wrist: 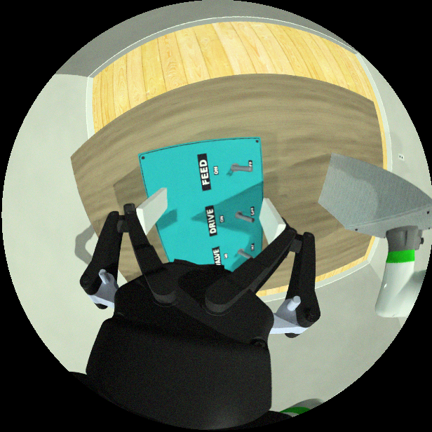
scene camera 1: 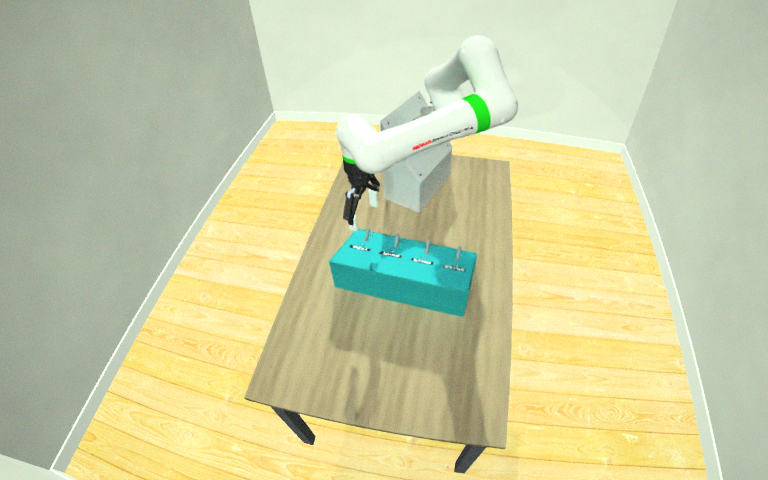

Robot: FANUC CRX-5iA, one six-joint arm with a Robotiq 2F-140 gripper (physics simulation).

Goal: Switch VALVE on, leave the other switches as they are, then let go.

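Places are measured from the arm's base along level axes (x right, y ahead, z up), in centimetres.
Pixels of known places: gripper, fingertip midpoint: (scene camera 1: 364,217).
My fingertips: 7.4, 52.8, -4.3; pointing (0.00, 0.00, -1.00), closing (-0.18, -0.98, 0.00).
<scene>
Behind a point stands the place of what it marks, as x, y, z.
The teal switch box (scene camera 1: 399,294) @(-10.2, 67.8, -23.7) (wrist: 182,195) stands on the table and has several grey levers. The VALVE lever (scene camera 1: 427,246) @(-14.7, 47.2, -18.6) (wrist: 244,253) is third from the left in the scene view. In the wrist view it shows low, close to the gripper's right finger, and leans to the OFF side. The FEED lever (scene camera 1: 367,234) @(9.1, 48.0, -18.7) (wrist: 241,167) and DRIVE lever (scene camera 1: 397,240) @(-3.0, 47.7, -18.6) (wrist: 245,217) also point to their OFF marks. The rightmost lever (scene camera 1: 458,253) @(-26.7, 47.1, -18.8) is hidden in the wrist view. My gripper (scene camera 1: 364,215) @(7.4, 52.8, -4.3) (wrist: 213,202) is open and empty, above the box's far left end, apart from the levers.
The wooden table (scene camera 1: 311,350) @(12.8, 96.2, -29.5) (wrist: 300,110) carries the robot's grey pedestal (scene camera 1: 404,189) @(3.3, 18.3, -19.0) (wrist: 370,197) behind the box. The white arm (scene camera 1: 421,133) @(-13.4, 54.7, 35.8) reaches from the pedestal across to the left, above the table. Grey walls stand around the wooden floor.
</scene>
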